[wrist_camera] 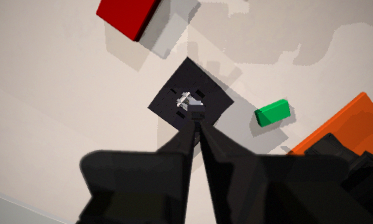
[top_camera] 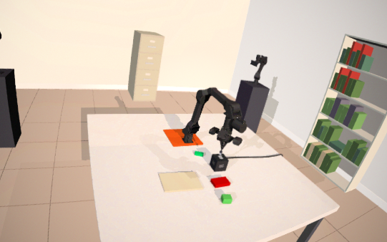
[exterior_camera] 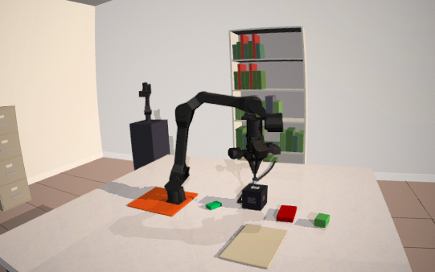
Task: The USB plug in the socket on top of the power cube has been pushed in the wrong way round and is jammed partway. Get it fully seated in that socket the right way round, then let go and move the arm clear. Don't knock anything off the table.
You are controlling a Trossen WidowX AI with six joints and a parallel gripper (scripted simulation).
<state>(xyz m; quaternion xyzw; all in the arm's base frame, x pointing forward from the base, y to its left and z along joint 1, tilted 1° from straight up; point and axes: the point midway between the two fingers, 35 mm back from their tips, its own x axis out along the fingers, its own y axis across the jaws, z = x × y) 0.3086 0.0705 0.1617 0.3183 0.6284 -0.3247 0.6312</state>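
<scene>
Now: gripper tip 2 cm above the silver USB plug. Also, from my gripper tip: green block (15 cm behind, 13 cm below, 5 cm to the right); then red block (14 cm ahead, 12 cm below, 5 cm to the right); then beige paper sheet (26 cm to the right, 13 cm below, 9 cm ahead).
</scene>
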